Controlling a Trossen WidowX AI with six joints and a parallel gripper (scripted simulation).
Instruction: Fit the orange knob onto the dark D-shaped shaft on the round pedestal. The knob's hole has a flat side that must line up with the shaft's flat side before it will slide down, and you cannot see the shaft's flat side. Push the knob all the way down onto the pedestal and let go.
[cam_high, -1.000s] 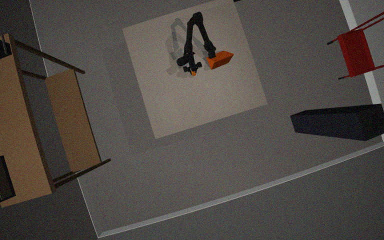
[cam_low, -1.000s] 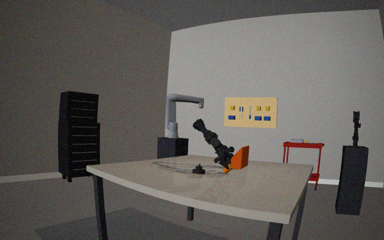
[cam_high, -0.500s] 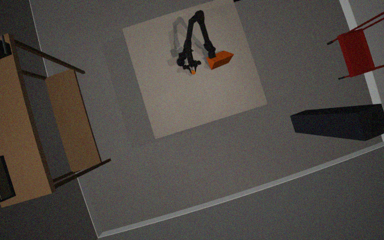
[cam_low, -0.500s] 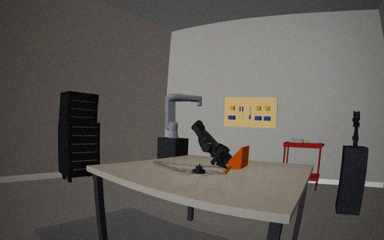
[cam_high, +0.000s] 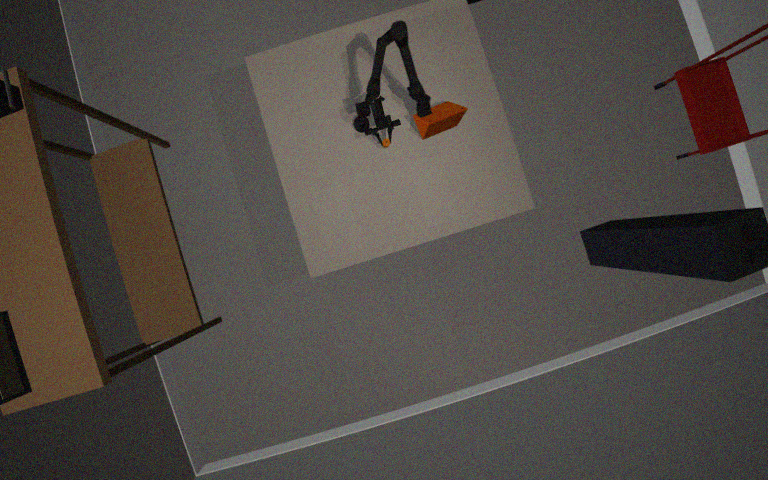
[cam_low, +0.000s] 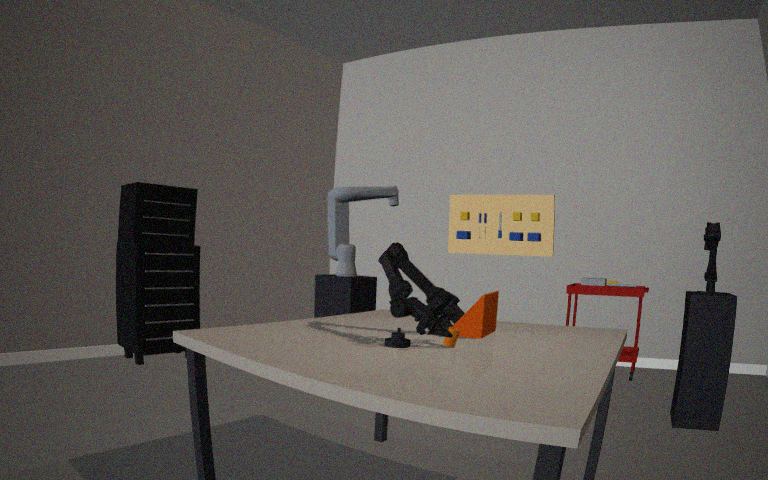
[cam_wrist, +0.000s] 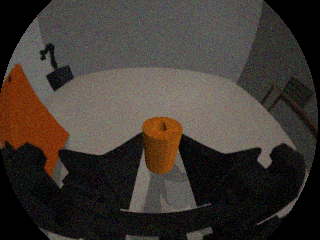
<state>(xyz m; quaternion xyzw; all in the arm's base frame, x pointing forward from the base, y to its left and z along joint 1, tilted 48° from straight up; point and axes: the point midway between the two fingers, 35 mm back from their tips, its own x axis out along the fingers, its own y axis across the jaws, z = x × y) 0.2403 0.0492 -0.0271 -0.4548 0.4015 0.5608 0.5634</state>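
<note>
Now: gripper tip 10 mm to the left of the orange knob and 10 mm above it. Round my gripper tip: dark round pedestal (160 mm to the right, 90 mm ahead, 10 mm below).
</note>
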